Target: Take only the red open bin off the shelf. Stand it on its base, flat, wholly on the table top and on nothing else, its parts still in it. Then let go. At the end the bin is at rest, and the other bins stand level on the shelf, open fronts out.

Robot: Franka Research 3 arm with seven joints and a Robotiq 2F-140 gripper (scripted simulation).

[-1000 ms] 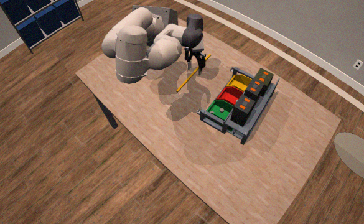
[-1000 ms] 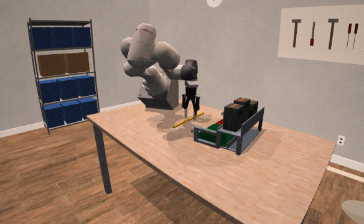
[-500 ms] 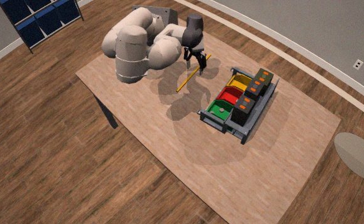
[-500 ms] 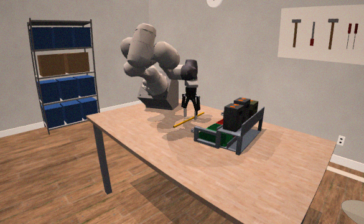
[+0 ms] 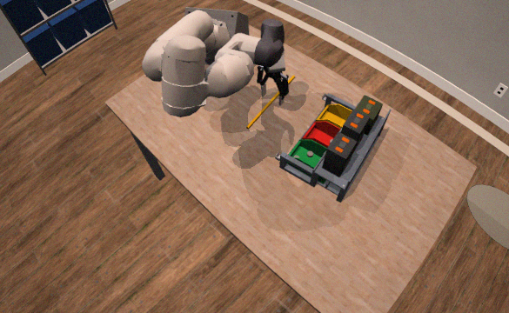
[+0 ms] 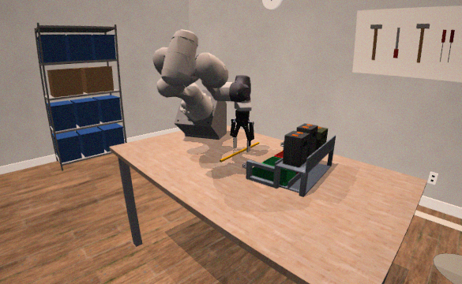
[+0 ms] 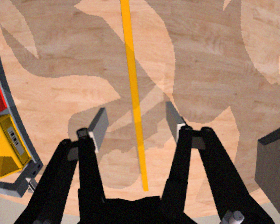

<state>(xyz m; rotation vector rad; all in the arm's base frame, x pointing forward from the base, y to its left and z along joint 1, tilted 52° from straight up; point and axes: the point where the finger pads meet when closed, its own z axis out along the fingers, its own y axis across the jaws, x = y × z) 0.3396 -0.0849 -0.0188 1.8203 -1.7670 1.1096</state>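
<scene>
Right now the yellow bar is 3 cm below my hand. From my hand the other things lie so: red open bin: 30 cm ahead, 11 cm to the right; yellow bin: 31 cm ahead; green bin: 28 cm ahead, 22 cm to the right.
</scene>
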